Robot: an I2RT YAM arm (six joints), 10 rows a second.
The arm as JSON. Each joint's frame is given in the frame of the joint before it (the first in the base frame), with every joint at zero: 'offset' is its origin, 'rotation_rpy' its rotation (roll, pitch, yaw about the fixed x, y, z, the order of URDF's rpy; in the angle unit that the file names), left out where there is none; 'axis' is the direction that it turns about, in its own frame. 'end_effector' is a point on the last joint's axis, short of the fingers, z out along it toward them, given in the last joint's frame.
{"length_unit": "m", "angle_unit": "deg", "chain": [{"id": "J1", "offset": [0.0, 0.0, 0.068], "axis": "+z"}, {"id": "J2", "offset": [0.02, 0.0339, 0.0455], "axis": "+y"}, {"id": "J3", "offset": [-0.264, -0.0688, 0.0], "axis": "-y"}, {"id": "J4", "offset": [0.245, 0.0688, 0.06], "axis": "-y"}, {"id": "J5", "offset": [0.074, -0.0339, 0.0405], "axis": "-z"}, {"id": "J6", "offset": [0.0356, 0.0, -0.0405], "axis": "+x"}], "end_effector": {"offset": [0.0, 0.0, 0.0], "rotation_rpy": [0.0, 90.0, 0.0]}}
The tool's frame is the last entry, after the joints.
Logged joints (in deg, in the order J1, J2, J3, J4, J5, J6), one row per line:
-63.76 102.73 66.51 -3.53 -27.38 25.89
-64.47 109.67 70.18 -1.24 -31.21 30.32
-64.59 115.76 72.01 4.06 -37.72 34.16
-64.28 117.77 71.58 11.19 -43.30 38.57
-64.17 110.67 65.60 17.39 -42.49 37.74
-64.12 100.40 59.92 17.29 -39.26 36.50
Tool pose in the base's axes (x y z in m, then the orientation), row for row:
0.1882 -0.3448 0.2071 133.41 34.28 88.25
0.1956 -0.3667 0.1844 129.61 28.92 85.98
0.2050 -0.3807 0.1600 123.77 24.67 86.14
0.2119 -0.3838 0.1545 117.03 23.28 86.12
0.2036 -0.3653 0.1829 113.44 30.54 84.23
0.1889 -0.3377 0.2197 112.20 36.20 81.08
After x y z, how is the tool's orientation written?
As angles about the fixed x, y, z axes (roll, pitch, yaw), in degrees.
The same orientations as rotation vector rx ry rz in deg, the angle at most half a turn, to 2 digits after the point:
77.42 97.99 9.70
80.33 95.41 16.36
78.90 93.15 24.87
74.88 90.03 31.09
68.27 88.25 26.10
65.47 86.66 19.98

